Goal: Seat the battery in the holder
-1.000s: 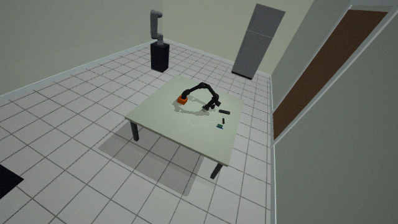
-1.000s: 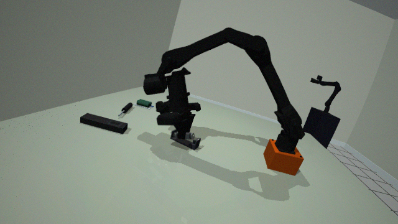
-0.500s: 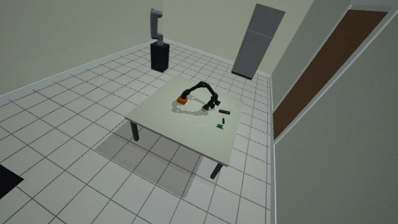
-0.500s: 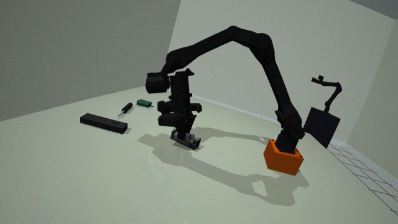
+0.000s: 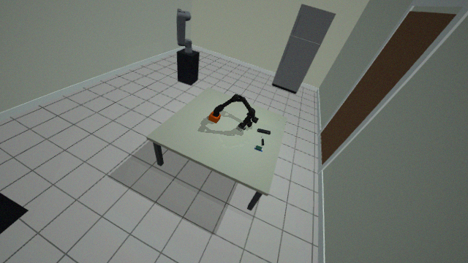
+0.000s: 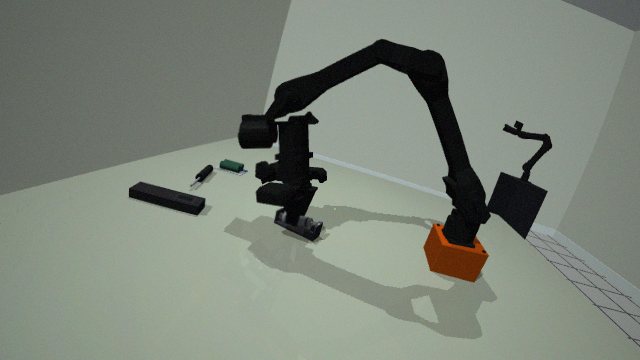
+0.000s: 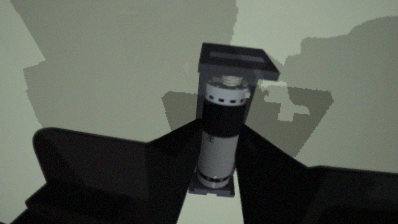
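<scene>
My gripper tip is now 10 mm below the black-and-white battery. From my gripper tip the other things lie so: small screwdriver 280 mm ahead, 90 mm to the right; then long black bar 270 mm ahead, 70 mm to the left.
</scene>
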